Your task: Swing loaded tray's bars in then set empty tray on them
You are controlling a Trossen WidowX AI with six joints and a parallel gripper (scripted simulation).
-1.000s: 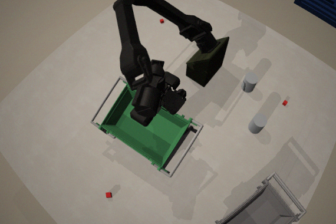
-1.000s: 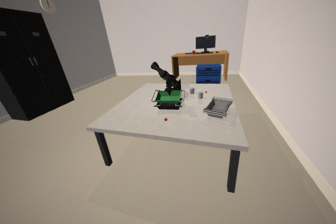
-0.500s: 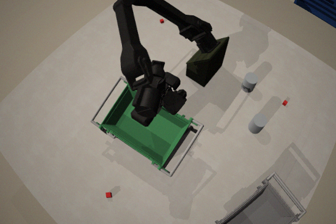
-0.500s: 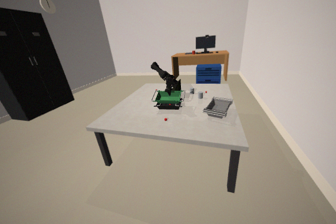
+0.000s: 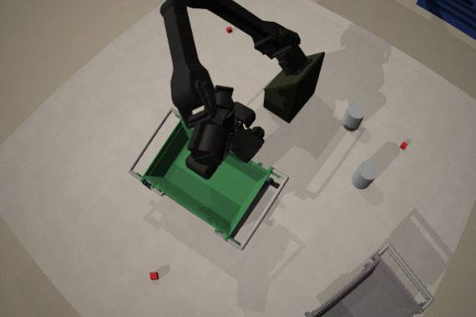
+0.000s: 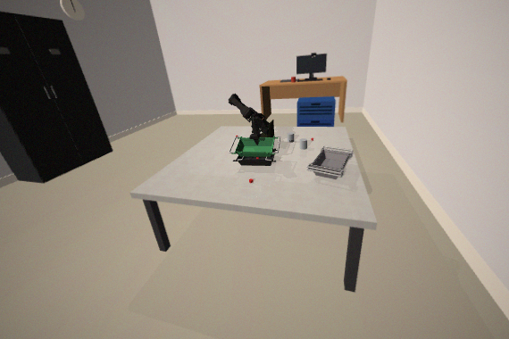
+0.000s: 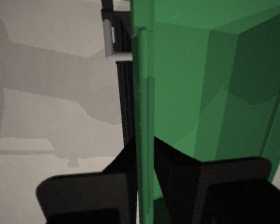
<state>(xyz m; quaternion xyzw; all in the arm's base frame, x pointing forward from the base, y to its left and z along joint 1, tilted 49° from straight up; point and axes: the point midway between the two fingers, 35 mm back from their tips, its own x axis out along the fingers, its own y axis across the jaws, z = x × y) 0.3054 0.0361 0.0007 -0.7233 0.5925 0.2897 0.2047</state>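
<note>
The green tray lies 7 cm ahead of my gripper tip, 2 cm above it and 1 cm to the left of it.
</note>
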